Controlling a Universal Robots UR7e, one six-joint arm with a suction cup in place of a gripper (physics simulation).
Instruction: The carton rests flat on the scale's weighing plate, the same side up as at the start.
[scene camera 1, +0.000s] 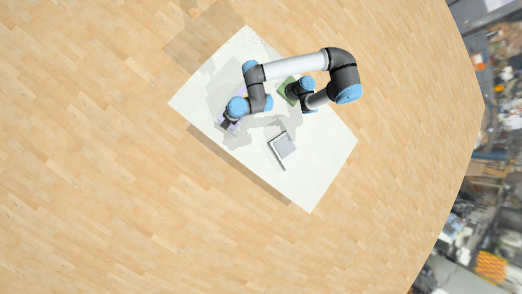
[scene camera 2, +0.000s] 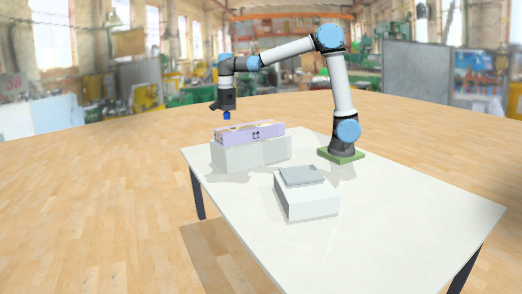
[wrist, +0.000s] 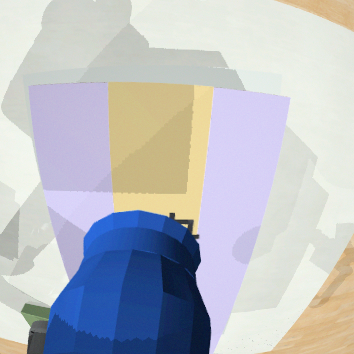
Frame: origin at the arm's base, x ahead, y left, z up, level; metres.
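Seen in the pictures: end effector, tool point: (scene camera 2: 226, 119) (wrist: 140, 259); arm's base, origin of the base link: (scene camera 1: 292, 92) (scene camera 2: 341, 151).
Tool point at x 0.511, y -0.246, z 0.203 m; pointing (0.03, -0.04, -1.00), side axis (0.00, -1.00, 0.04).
Offsets run from my tool point to a thing's top centre. Level surfaces: height alone.
A long lilac carton {dx -0.117, dy -0.004, dz -0.053 m} (scene camera 1: 242, 92) (scene camera 2: 267, 132) (wrist: 240, 150) with a tan tape band along its top lies flat on a pale block {dx -0.116, dy -0.003, dz -0.113 m} (scene camera 2: 245, 157). Two up arrows show upright on its side in the scene camera 2 view. My gripper, a blue suction cup (scene camera 2: 227, 116) (wrist: 140, 227), points down and hangs a little above the carton's top, near its left end in the scene camera 2 view. It is open and holds nothing. The white scale {dx -0.084, dy +0.479, dz -0.145 m} (scene camera 2: 315, 204) stands apart from the block, and its grey weighing plate {dx -0.100, dy +0.437, dz -0.145 m} (scene camera 1: 285, 145) (scene camera 2: 301, 175) is bare. The cup hides part of the carton's black printed mark.
The arm stands on a green base plate (scene camera 1: 283, 90) (scene camera 2: 327, 154) (wrist: 35, 312) at the table's back edge, near the block and the scale. The white table {dz -0.231 m} (scene camera 1: 322, 165) (scene camera 2: 400, 215) has its left edge close beyond the carton's end in the scene camera 2 view.
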